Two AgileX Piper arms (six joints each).
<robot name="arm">
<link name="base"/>
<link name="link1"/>
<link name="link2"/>
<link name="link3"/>
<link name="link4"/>
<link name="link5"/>
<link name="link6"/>
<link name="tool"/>
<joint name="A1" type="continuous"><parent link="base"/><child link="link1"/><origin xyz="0.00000 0.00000 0.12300" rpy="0.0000 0.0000 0.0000"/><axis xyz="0 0 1"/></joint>
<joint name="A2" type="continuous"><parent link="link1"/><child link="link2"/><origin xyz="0.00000 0.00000 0.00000" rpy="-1.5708 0.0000 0.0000"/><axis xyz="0 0 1"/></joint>
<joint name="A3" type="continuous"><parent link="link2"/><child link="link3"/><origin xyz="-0.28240 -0.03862 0.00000" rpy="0.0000 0.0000 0.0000"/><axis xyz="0 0 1"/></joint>
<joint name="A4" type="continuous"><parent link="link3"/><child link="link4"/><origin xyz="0.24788 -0.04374 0.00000" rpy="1.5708 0.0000 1.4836"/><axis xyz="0 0 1"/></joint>
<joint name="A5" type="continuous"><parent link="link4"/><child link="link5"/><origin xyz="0.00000 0.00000 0.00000" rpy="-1.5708 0.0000 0.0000"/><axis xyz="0 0 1"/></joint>
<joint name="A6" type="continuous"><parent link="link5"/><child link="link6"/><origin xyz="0.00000 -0.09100 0.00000" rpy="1.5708 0.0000 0.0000"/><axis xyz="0 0 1"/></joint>
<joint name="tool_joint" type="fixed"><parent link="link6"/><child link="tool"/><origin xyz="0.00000 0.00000 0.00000" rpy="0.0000 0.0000 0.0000"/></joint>
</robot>
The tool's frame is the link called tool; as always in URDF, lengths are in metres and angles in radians. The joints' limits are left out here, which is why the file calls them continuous.
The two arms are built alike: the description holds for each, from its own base.
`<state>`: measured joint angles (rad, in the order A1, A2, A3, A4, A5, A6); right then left.
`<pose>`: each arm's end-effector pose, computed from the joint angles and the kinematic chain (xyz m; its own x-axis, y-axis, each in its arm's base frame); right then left.
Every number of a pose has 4 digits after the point.
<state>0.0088 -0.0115 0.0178 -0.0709 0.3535 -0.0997 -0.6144 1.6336 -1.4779 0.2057 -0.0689 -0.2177</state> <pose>0.0530 -0.0018 0.1761 -0.2672 -0.1678 -0.9489 -0.0298 0.9857 -0.1659 0.3252 -0.2310 0.4071 -0.0082 -0.0095 -0.9999 0.5878 0.8089 -0.0125</pose>
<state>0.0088 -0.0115 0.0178 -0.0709 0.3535 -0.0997 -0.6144 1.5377 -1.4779 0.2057 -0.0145 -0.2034</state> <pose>0.0530 -0.0018 0.1761 -0.2672 -0.1678 -0.9489 -0.0298 0.9857 -0.1659 0.3024 -0.2136 0.4392 0.0353 -0.0221 -0.9991 0.5788 0.8155 0.0024</pose>
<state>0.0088 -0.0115 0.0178 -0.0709 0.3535 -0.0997 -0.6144 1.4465 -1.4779 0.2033 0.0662 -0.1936</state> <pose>0.0530 -0.0018 0.1761 -0.2672 -0.1678 -0.9489 -0.0298 0.9857 -0.1659 0.2790 -0.1953 0.4644 0.0491 -0.0233 -0.9985 0.5651 0.8250 0.0085</pose>
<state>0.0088 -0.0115 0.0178 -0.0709 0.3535 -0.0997 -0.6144 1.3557 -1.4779 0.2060 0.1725 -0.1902</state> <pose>0.0530 -0.0018 0.1761 -0.2672 -0.1678 -0.9489 -0.0298 0.9857 -0.1659 0.2544 -0.1755 0.4844 0.0401 -0.0126 -0.9991 0.5470 0.8371 0.0114</pose>
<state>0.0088 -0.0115 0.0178 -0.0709 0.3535 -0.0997 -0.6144 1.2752 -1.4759 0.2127 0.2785 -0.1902</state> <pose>0.0530 -0.0018 0.1761 -0.2672 -0.1678 -0.9489 -0.0298 0.9857 -0.1659 0.2316 -0.1569 0.4981 0.0202 0.0035 -0.9998 0.5278 0.8492 0.0136</pose>
